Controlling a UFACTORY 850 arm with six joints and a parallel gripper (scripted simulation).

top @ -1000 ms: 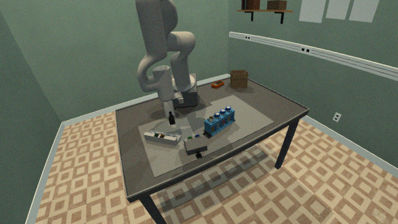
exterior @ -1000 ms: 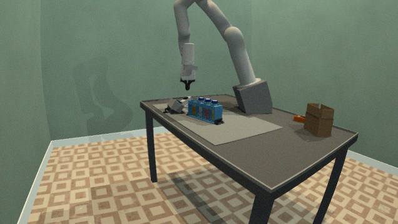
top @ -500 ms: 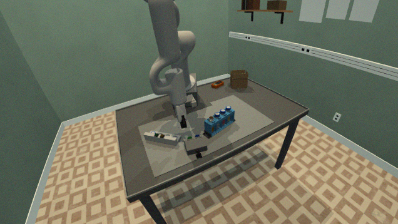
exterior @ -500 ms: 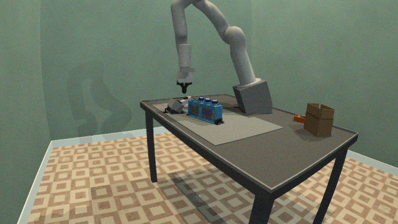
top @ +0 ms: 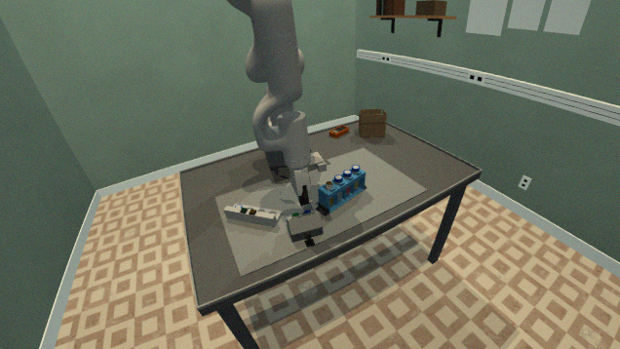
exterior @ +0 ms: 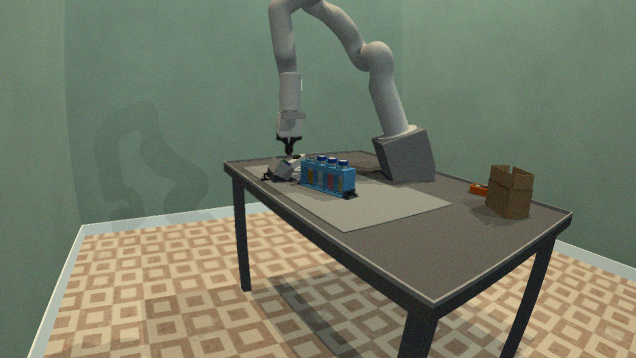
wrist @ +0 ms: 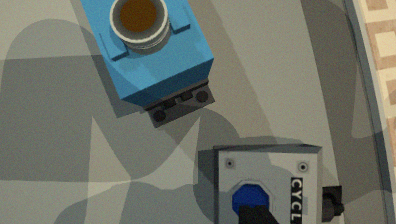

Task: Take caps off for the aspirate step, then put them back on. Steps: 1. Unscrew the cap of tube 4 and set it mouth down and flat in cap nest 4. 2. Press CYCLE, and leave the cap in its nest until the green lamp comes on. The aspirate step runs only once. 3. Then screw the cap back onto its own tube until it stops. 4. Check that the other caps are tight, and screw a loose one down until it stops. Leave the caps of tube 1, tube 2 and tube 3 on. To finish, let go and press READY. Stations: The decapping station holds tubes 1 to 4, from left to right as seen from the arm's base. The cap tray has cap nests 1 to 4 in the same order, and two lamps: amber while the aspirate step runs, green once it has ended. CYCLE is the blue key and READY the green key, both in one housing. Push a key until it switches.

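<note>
My gripper is now 10 mm short of the blue key and 50 mm above it. Round my hand: blue cap marked 4: 230 mm behind, 190 mm to the right, 110 mm below; then green key: 40 mm to the right, 50 mm below; then grey key housing: 20 mm ahead, 20 mm to the right, 70 mm below.
</note>
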